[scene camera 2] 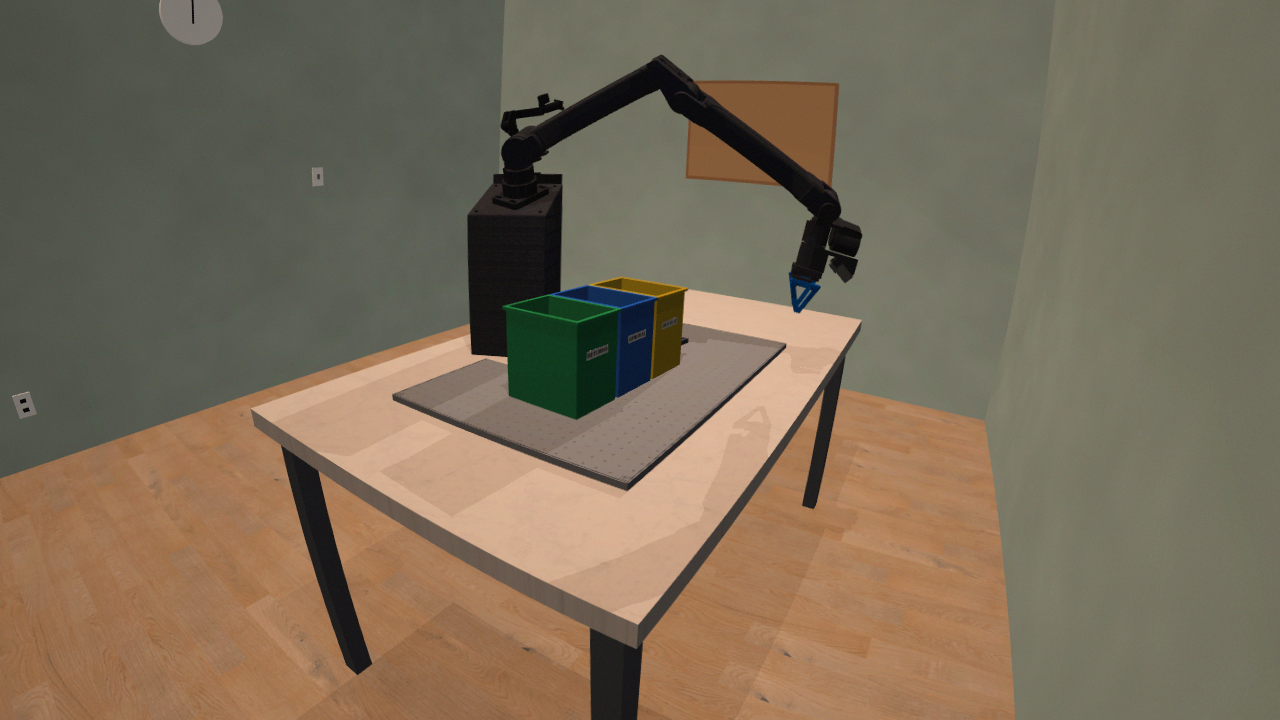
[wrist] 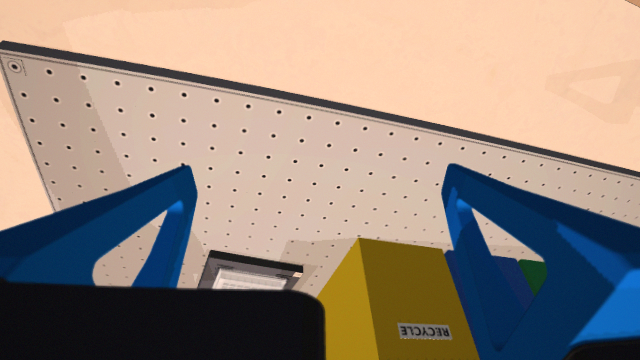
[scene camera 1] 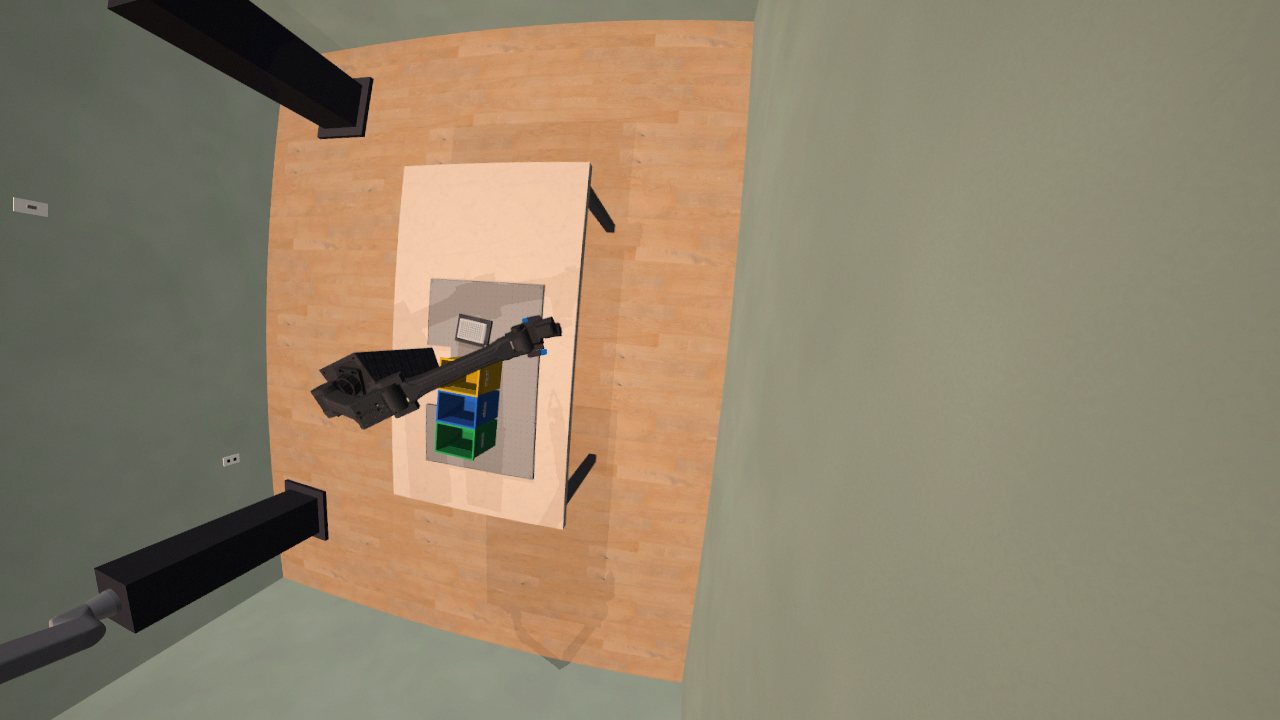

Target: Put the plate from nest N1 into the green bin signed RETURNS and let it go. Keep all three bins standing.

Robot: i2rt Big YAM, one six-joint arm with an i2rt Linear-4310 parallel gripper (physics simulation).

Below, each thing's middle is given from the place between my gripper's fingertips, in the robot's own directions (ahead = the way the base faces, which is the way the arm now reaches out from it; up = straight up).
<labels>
The yellow bin [scene camera 2: 668, 310] lies 310 mm behind my hand, 190 mm to the right of it and 60 mm below it. Round my hand: white plate [wrist: 226, 279]: 370 mm behind, 130 mm below, 20 mm to the right; then blue bin [scene camera 2: 635, 323]: 320 mm to the right, 310 mm behind, 60 mm below; then dark nest [wrist: 239, 262]: 370 mm behind, 140 mm below, 20 mm to the right.
</labels>
